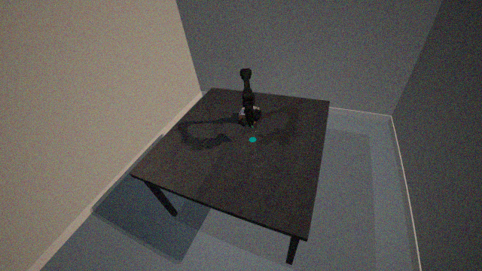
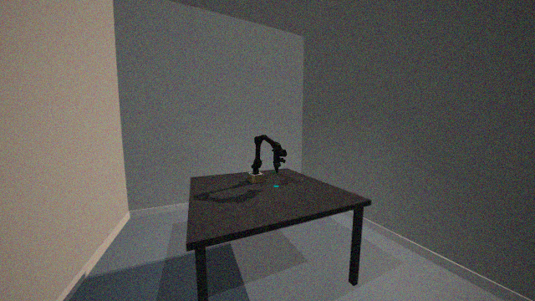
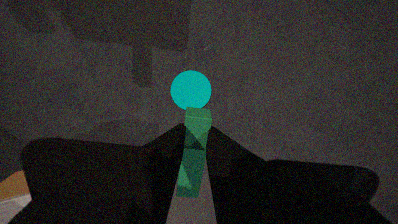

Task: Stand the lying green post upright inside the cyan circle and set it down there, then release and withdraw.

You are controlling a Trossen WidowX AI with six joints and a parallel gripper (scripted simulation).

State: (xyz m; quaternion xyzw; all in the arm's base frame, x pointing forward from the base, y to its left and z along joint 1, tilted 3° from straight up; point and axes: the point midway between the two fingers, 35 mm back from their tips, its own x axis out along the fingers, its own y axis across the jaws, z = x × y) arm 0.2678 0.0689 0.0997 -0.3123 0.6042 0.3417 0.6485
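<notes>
The circle is 14 cm below my gripper tip. Also, from my gripper tip: green post 1 cm behind, 2 cm to the right.
</notes>
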